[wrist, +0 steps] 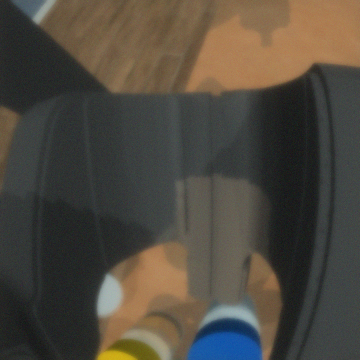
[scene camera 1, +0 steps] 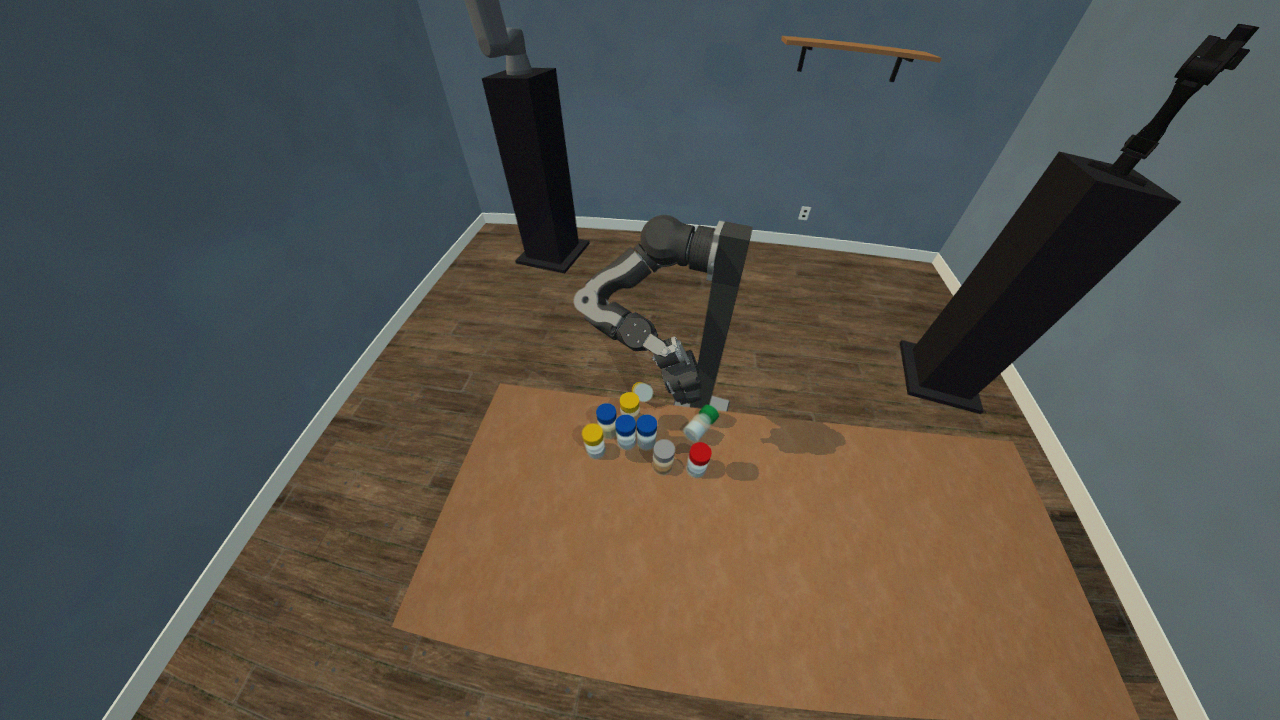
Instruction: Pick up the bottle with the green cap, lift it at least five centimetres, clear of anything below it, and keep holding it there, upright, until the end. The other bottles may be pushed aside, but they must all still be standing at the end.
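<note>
The bottle with the green cap (scene camera 1: 700,423) lies on its side on the mat, cap toward the dark post; it does not show in the wrist view. My gripper (scene camera 1: 687,402) (wrist: 227,200) is shut and empty, above and behind the bottles, left of the green cap. A yellow-capped bottle (scene camera 1: 642,392) lies tipped at the back, its pale base facing the scene camera. Standing are a red-capped bottle (scene camera 1: 699,459), a grey-capped bottle (scene camera 1: 663,455), several blue-capped bottles, one (scene camera 1: 646,430) in the middle, and yellow-capped bottles (scene camera 1: 629,405) (scene camera 1: 593,439). A blue cap (wrist: 225,344) shows below my fingertips in the wrist view.
The dark post (scene camera 1: 723,313) carrying my arm stands behind the green-capped bottle, its pale foot (scene camera 1: 718,403) at the back edge of the brown mat (scene camera 1: 760,573). Two black pedestals (scene camera 1: 537,170) (scene camera 1: 1038,286) stand farther back at left and right.
</note>
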